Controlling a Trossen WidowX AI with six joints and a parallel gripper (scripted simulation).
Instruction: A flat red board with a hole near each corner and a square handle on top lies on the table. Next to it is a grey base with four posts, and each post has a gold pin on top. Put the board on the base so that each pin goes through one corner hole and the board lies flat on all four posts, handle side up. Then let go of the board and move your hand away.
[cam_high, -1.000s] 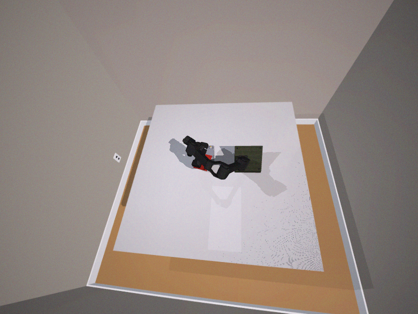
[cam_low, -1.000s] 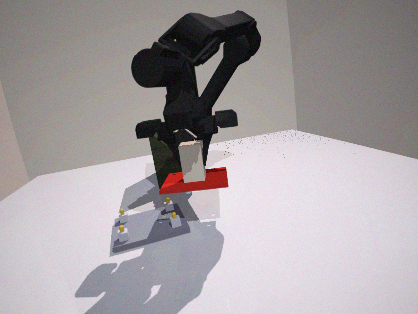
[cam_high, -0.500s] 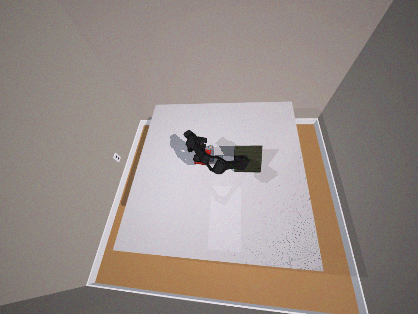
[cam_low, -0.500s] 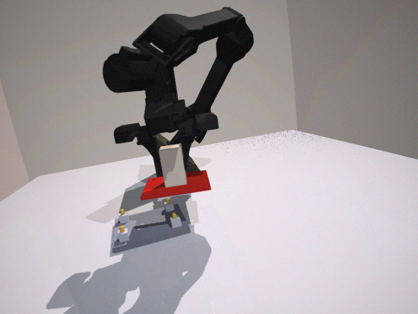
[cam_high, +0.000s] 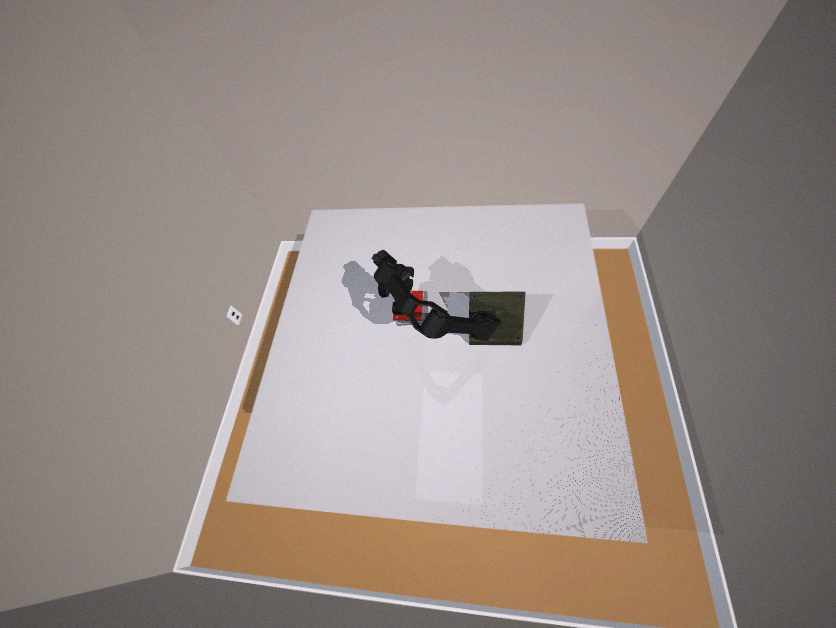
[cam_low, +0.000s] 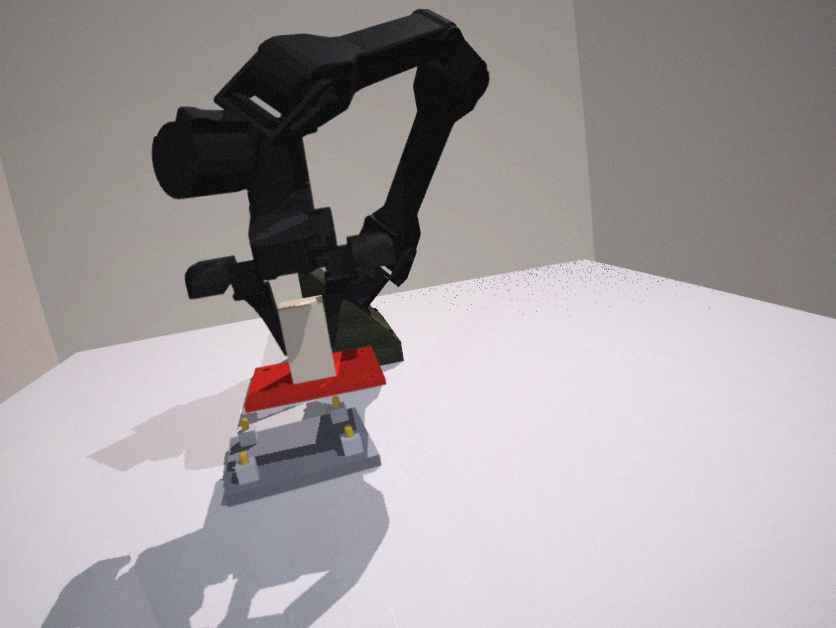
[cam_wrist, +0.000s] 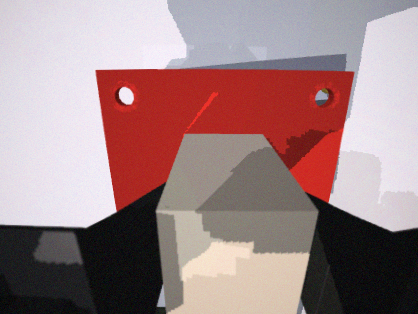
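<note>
My gripper tip is now 10 mm past the grey base, 30 mm to the left of it and 110 mm above it. The rest, counted from my gripper tip: red board (10 mm below).
</note>
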